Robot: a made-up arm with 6 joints.
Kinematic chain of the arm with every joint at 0, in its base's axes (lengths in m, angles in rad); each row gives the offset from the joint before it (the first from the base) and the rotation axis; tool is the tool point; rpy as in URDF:
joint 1: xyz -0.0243 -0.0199 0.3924 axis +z
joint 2: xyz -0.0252 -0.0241 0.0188 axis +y
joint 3: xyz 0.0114 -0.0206 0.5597 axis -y
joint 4: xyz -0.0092 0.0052 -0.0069 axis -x
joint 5: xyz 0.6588 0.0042 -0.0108 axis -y
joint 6: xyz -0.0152 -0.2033 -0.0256 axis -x
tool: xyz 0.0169 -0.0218 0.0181 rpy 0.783 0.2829 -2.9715
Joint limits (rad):
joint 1: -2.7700..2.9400
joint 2: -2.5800..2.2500
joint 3: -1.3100..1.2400
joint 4: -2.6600..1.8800
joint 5: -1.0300..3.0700
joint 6: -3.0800..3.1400
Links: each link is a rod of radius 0.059 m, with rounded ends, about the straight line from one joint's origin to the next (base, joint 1, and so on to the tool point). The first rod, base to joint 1, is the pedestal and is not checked.
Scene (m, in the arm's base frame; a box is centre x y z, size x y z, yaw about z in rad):
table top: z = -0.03
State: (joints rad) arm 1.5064 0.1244 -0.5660 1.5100 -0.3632 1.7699
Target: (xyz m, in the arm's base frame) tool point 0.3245 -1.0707 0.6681
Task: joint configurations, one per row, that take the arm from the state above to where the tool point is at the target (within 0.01 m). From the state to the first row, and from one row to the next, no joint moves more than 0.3 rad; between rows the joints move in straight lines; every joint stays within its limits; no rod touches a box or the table.
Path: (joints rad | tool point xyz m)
1: 1.5522 -0.1573 -0.4277 1.5079 -0.3648 1.7693 | 0.0555 0.5470 0.9551
2: 1.5979 -0.4390 -0.2894 1.5058 -0.3664 1.7687 | 0.0355 0.3451 1.1860
3: 1.6437 -0.7207 -0.1510 1.5037 -0.3680 1.7680 | 0.0405 0.0541 1.3309
4: 1.6895 -1.0024 -0.0127 1.5016 -0.3696 1.7674 | 0.0782 -0.2853 1.3565
5: 1.7352 -1.2841 0.1256 1.4995 -0.3712 1.7668 | 0.1471 -0.6210 1.2474
6: 1.7810 -1.5658 0.2639 1.4974 -0.3728 1.7662 | 0.2358 -0.8986 1.0090
7: 1.8268 -1.8475 0.4022 1.4953 -0.3744 1.7656 | 0.3245 -1.0707 0.6682

